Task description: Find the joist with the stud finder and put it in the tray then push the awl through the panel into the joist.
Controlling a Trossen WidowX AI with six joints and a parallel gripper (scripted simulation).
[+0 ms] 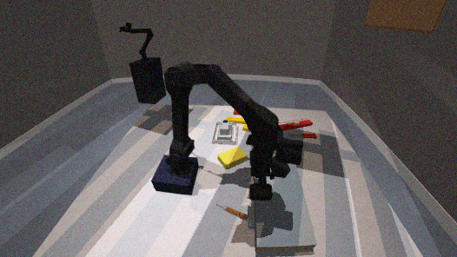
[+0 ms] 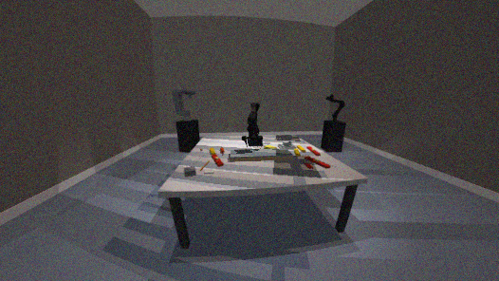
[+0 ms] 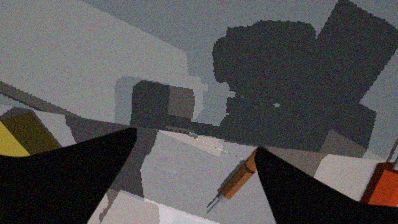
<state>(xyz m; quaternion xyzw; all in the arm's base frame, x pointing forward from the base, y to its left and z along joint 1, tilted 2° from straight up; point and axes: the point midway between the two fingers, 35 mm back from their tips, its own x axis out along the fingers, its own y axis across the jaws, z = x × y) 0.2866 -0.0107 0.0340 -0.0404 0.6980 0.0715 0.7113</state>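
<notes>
My gripper tip is 8 cm past the awl, 7 cm to the left of it and 6 cm above it. The rest, counted from my gripper tip: stud finder (37 cm to the left, 21 cm behind, 1 cm below); then tray (35 cm to the left, 21 cm behind, 5 cm below); then yellow block (18 cm to the left, 13 cm behind, 5 cm below).
</notes>
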